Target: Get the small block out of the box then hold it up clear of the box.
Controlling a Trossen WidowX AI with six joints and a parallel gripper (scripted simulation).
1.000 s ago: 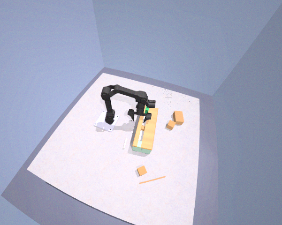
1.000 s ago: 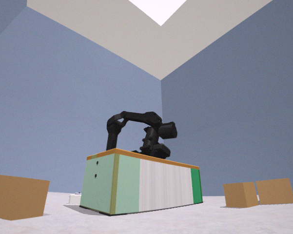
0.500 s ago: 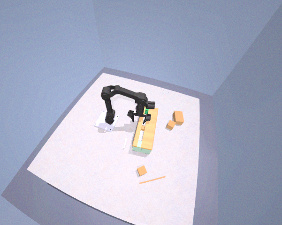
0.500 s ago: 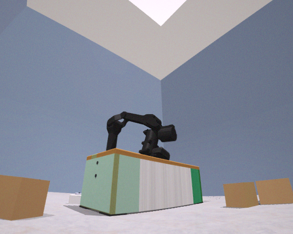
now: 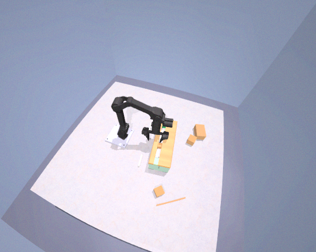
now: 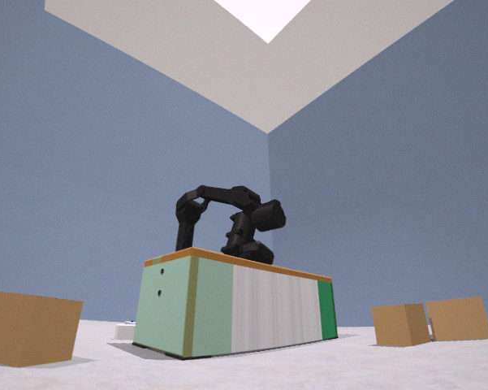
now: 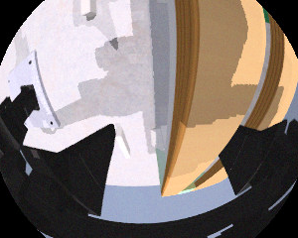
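The small orange block lies 5 cm ahead of my gripper tip and 1 cm to the right of it. Round my gripper tip: thin orange stick (30 cm ahead, 29 cm to the right, 8 cm below); then long box (3 cm ahead, 2 cm to the left, 3 cm below).
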